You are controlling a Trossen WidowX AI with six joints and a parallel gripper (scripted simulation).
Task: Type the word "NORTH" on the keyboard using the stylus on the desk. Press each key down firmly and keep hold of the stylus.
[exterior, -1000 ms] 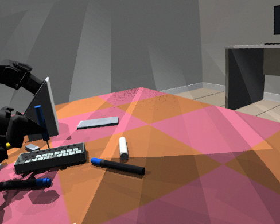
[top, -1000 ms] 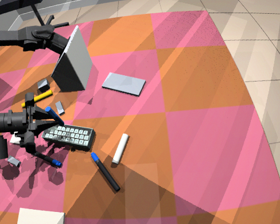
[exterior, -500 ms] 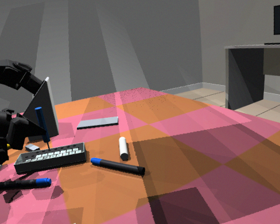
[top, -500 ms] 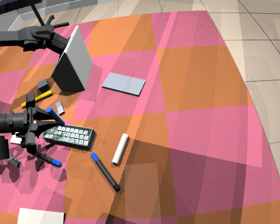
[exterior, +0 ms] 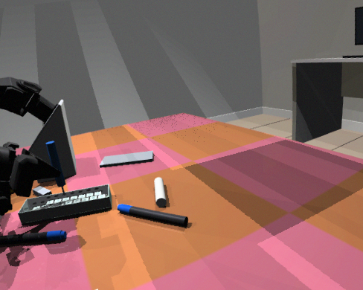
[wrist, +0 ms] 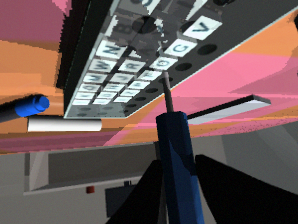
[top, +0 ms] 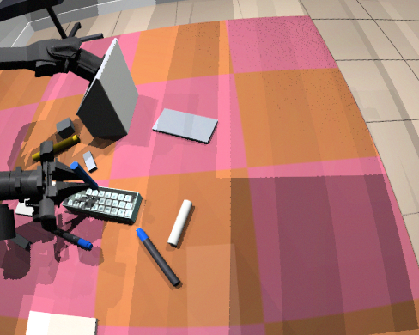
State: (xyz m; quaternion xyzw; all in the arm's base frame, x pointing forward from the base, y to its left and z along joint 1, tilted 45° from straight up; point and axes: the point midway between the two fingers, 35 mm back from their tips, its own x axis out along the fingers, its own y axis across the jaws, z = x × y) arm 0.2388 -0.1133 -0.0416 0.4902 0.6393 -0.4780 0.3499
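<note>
Now: the white cylinder 18 cm to the left of my gripper tip, 9 cm ahead of it and 7 cm below it. From my gripper tip the other things lie so: stylus (1 cm below); then yellow-handled tool (17 cm behind, 16 cm to the right, 7 cm below); then grey slab (20 cm to the left, 17 cm behind, 7 cm below).
</note>
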